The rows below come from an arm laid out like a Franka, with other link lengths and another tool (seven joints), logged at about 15 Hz.
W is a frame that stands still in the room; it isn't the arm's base.
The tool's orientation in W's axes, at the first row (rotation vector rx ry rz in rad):
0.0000, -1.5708, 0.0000
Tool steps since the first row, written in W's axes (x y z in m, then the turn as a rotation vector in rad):
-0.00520, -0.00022, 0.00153, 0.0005, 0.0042, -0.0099
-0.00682, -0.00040, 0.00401, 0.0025, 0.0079, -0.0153
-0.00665, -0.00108, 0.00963, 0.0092, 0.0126, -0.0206
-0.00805, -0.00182, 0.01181, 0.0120, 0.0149, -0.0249
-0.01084, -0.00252, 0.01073, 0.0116, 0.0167, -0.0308
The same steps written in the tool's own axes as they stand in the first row. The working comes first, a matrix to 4 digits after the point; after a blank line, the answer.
The tool's axes in the first row as the columns of a matrix, in W's axes (used below as rounded here):
0.0000, 0.0000, -1.0000
0.0000, 1.0000, 0.0000
1.0000, 0.0000, 0.0000

0.00153, -0.00022, 0.00520, -0.0099, 0.0042, -0.0005
0.00401, -0.00040, 0.00682, -0.0153, 0.0079, -0.0025
0.00963, -0.00108, 0.00665, -0.0206, 0.0126, -0.0092
0.01181, -0.00182, 0.00805, -0.0249, 0.0149, -0.0120
0.01073, -0.00252, 0.01084, -0.0308, 0.0167, -0.0116

